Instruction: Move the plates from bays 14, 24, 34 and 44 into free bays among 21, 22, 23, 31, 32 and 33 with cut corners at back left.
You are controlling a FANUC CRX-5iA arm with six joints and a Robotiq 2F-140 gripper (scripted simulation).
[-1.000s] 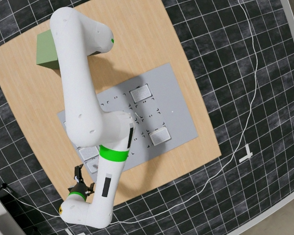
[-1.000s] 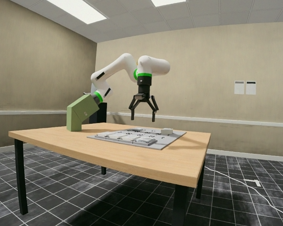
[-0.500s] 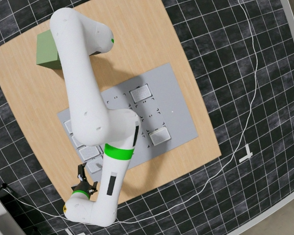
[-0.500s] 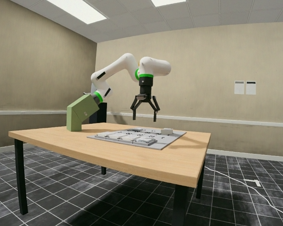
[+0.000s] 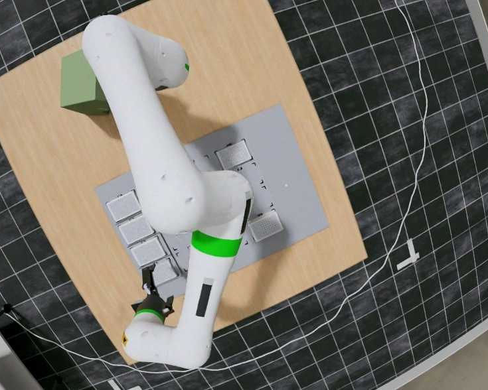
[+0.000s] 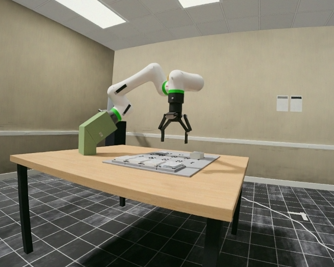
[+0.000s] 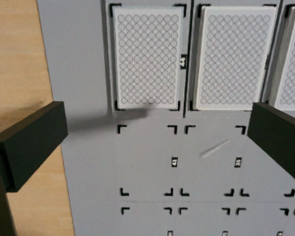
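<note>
The white block is 8 cm behind my hand, 45 cm to the left of it and 13 cm below it. Round my hand: sealed plate (39 cm behind, 40 cm to the left, 15 cm below).
</note>
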